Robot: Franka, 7 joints.
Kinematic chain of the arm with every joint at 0, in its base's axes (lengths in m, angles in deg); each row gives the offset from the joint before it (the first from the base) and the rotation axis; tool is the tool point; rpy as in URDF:
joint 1: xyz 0 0 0.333 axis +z
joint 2: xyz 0 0 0 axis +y
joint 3: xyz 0 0 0.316 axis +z
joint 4: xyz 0.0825 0 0 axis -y
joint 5: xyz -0.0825 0 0.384 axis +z
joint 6: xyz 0 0 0 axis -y
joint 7: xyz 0.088 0 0 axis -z
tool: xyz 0 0 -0.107 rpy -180 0 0
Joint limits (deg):
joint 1: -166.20..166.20
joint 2: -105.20..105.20
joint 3: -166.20..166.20
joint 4: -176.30..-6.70
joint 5: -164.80..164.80
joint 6: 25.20..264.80
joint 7: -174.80..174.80
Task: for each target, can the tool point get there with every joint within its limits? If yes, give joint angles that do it. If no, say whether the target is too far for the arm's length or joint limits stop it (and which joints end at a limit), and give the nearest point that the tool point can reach.
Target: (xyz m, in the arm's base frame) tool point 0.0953 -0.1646 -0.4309
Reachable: no: joint limits stop it (at a limit: joint 2) | nearest point 0.1012 -0.1748 -0.3545 | short by 0.077 m
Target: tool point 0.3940 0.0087 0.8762
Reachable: yes | joints -26.51 -30.80 21.35 -101.92 -87.12 124.09 -93.53
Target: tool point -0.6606 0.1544 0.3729
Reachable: yes | joints 118.00 64.27 72.05 -73.24 3.63 85.20 -95.24
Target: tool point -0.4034 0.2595 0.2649
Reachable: yes | joints 42.75 -53.23 115.60 -145.94 42.23 209.04 11.08
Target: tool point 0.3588 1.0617 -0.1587
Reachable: no: too far | nearest point 0.2515 0.7443 -0.0117 | short by 0.366 m
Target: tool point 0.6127 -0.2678 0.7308
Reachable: yes | joints 9.84 40.81 -83.20 -49.97 85.45 82.23 -57.90
